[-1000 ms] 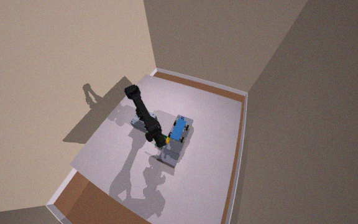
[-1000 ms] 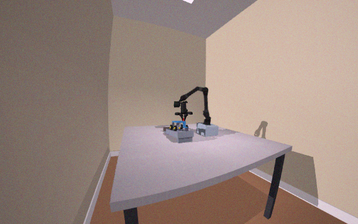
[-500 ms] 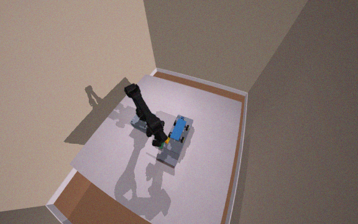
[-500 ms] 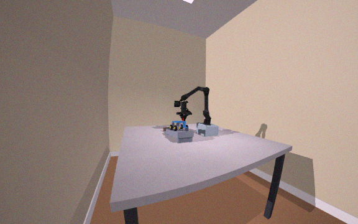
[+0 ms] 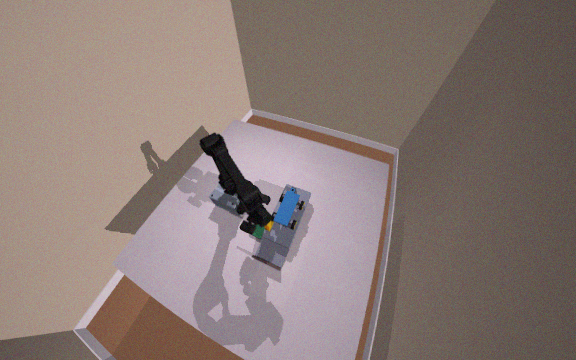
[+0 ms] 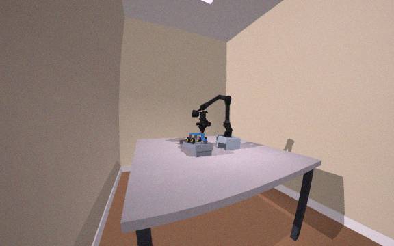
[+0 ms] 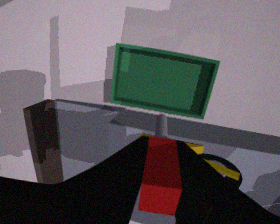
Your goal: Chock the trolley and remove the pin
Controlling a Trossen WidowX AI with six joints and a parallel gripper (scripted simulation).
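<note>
Now: the green tray 14 cm below my gripper tip and 1 cm behind it. From my gripper tip the other things lie so: yellow chock (5 cm below, 5 cm ahead, 1 cm to the left); then red-headed stop pin (right at my gripper tip); then blue trolley (11 cm to the left, 11 cm ahead, 2 cm below).
</note>
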